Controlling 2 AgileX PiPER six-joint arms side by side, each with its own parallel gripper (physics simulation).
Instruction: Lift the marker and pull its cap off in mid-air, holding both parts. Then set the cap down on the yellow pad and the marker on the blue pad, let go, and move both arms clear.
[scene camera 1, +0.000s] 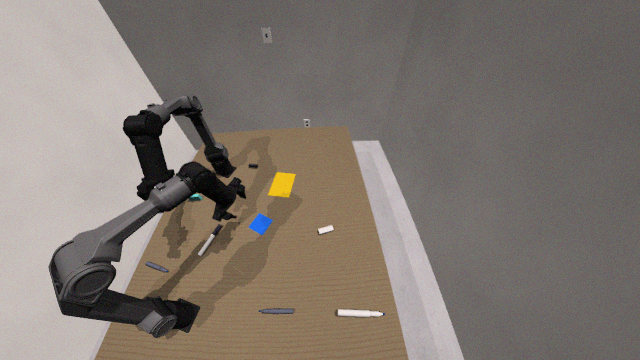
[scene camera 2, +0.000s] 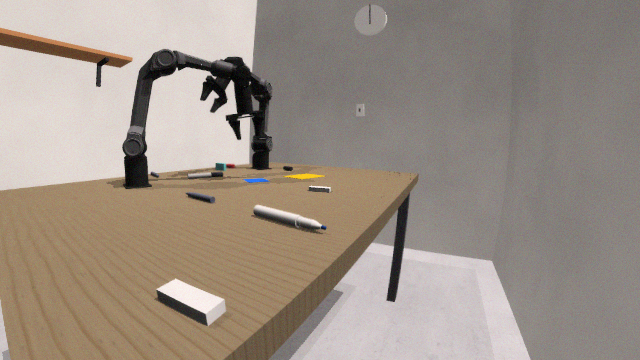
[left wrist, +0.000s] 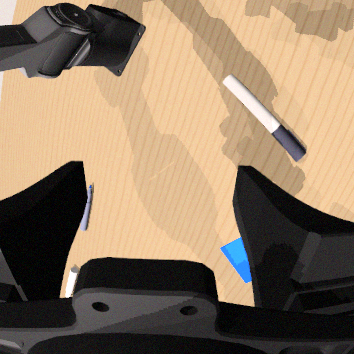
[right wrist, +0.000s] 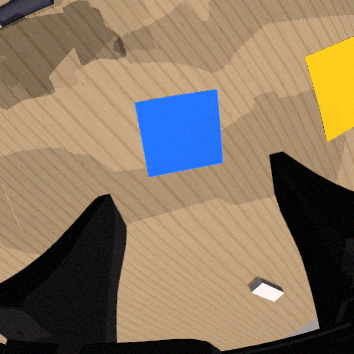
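The white marker (scene camera 1: 207, 244) (scene camera 2: 199, 175) (left wrist: 250, 102) lies on the table with its dark cap (scene camera 1: 217, 230) (scene camera 2: 217, 174) (left wrist: 289, 143) (right wrist: 27, 10) on its end. The blue pad (scene camera 1: 260, 224) (scene camera 2: 256, 180) (left wrist: 237, 260) (right wrist: 180, 132) and yellow pad (scene camera 1: 282, 185) (scene camera 2: 304, 176) (right wrist: 335, 90) lie bare. My left gripper (scene camera 2: 209, 105) (left wrist: 159, 181) is open and empty, high above the table; in scene camera 1 it is partly hidden behind the right arm. My right gripper (scene camera 1: 240, 207) (right wrist: 192, 193) is open and empty, raised above the table between marker and pads.
A white eraser (scene camera 1: 325, 230) (scene camera 2: 320, 189) (right wrist: 267, 291), a dark pen (scene camera 1: 277, 311) (scene camera 2: 201, 197) and a larger white marker with a blue tip (scene camera 1: 359, 313) (scene camera 2: 287, 217) lie right of the arms. A teal block (scene camera 1: 195, 197) (scene camera 2: 220, 166) and a small black item (scene camera 1: 253, 165) (scene camera 2: 288, 168) lie near the left arm.
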